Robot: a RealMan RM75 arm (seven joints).
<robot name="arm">
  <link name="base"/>
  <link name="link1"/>
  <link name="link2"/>
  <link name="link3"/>
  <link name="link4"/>
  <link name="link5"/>
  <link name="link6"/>
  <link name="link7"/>
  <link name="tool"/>
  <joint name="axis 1" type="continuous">
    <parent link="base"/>
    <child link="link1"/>
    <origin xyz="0 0 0.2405" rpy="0 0 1.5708"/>
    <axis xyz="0 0 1"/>
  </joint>
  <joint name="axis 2" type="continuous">
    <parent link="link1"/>
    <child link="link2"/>
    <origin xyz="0 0 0" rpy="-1.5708 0 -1.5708"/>
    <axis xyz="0 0 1"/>
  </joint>
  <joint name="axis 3" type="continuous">
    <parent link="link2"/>
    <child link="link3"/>
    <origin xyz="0 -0.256 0" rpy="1.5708 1.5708 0"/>
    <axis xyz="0 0 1"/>
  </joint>
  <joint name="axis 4" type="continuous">
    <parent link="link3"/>
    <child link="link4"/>
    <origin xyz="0 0 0" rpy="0 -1.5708 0"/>
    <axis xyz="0 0 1"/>
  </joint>
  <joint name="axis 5" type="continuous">
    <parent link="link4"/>
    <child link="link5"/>
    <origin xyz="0.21 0 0" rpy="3.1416 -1.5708 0"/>
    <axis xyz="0 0 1"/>
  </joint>
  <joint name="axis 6" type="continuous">
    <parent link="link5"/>
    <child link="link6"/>
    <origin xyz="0 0 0" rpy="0 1.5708 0"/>
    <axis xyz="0 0 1"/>
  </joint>
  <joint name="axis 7" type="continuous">
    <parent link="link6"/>
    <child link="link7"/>
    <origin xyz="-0.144 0 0" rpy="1.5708 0 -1.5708"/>
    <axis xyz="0 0 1"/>
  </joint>
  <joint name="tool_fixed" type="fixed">
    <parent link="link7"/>
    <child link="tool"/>
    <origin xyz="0 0 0"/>
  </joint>
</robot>
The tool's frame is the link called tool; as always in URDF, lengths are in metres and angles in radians. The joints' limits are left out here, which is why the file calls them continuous.
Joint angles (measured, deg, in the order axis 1, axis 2, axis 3, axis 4, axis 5, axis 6, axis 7), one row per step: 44.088 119.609 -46.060 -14.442 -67.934 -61.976 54.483; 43.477 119.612 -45.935 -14.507 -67.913 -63.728 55.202; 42.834 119.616 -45.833 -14.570 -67.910 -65.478 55.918; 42.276 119.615 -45.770 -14.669 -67.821 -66.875 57.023; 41.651 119.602 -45.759 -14.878 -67.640 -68.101 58.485; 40.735 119.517 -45.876 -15.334 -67.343 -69.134 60.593; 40.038 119.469 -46.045 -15.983 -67.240 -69.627 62.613; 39.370 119.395 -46.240 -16.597 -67.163 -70.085 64.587; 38.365 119.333 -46.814 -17.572 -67.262 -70.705 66.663; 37.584 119.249 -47.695 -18.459 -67.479 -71.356 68.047; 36.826 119.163 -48.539 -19.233 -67.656 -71.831 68.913; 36.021 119.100 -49.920 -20.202 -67.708 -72.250 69.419; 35.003 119.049 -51.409 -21.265 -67.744 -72.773 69.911; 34.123 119.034 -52.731 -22.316 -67.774 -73.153 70.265; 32.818 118.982 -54.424 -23.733 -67.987 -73.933 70.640; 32.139 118.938 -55.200 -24.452 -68.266 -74.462 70.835
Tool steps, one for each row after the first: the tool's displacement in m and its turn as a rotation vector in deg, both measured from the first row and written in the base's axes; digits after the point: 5 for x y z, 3 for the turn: 0.00068 -0.00400 0.00123 -0.380 1.399 0.615; 0.00158 -0.00824 0.00240 -0.788 2.760 1.219; 0.00249 -0.01164 0.00371 -1.309 4.278 1.451; 0.00397 -0.01482 0.00552 -1.895 5.977 1.392; 0.00746 -0.01818 0.00858 -2.588 7.953 0.806; 0.00990 -0.02006 0.01124 -3.240 9.420 0.206; 0.01231 -0.02189 0.01380 -3.918 10.788 -0.374; 0.01546 -0.02517 0.01618 -4.813 11.840 -0.741; 0.01683 -0.02825 0.01725 -5.745 12.119 -0.495; 0.01863 -0.03121 0.01797 -6.419 12.035 -0.280; 0.01959 -0.03446 0.01783 -7.130 11.427 0.309; 0.02125 -0.03875 0.01753 -7.892 10.811 0.893; 0.02224 -0.04230 0.01724 -8.490 10.180 1.476; 0.02394 -0.04810 0.01684 -9.368 9.279 2.424; 0.02482 -0.05143 0.01659 -9.907 8.781 2.995
